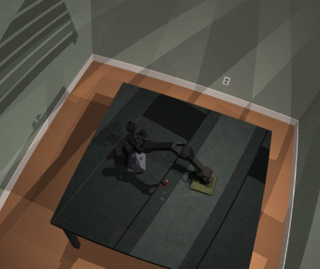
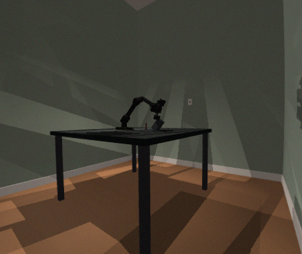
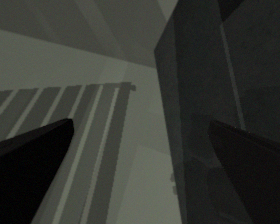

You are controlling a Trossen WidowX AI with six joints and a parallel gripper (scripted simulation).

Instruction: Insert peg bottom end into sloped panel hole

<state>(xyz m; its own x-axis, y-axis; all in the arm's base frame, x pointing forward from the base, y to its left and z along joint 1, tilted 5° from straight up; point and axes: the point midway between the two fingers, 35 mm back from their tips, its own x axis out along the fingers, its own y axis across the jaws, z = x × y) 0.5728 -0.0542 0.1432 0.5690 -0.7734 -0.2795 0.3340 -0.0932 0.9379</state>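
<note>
The grey sloped panel lies 14 cm to the left of my gripper tip, 13 cm below it and 12 cm behind it. From my gripper tip the other things lie so: red peg: 35 cm behind, 21 cm to the left, 13 cm below.
</note>
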